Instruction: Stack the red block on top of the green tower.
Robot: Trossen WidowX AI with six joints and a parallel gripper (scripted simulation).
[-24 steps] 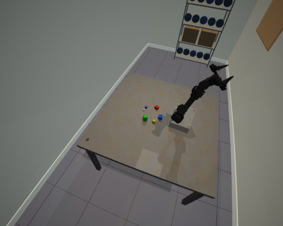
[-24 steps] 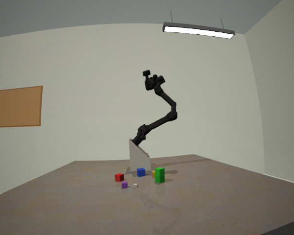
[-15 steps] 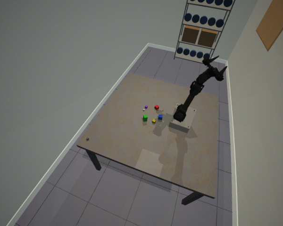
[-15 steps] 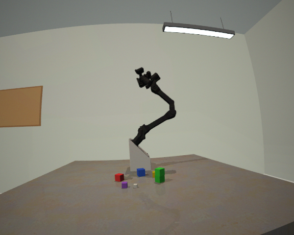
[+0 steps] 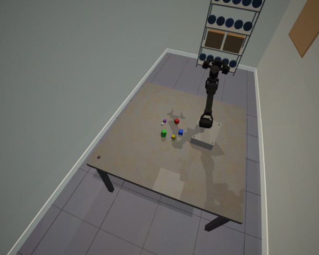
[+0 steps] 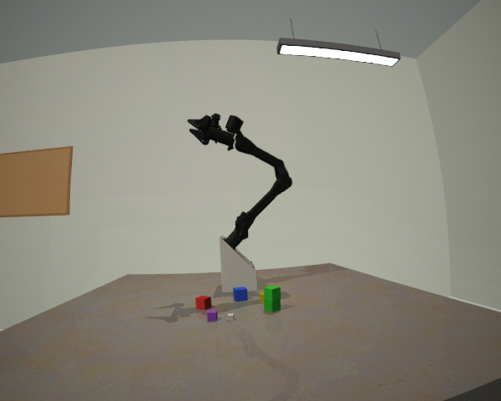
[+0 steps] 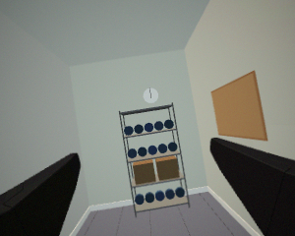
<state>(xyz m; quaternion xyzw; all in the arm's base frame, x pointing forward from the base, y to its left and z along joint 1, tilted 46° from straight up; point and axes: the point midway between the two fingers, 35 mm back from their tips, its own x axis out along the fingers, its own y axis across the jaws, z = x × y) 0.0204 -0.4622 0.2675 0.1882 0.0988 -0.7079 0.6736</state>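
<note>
Now: the red block 700 mm below my gripper tip, 210 mm ahead of it and 60 mm to the left of it. From my gripper tip the other things lie so: yellow block: 710 mm below, 270 mm to the left, 180 mm ahead; purple block: 710 mm below, 330 mm ahead, 90 mm to the left; blue block: 700 mm below, 190 mm to the left, 130 mm ahead.
</note>
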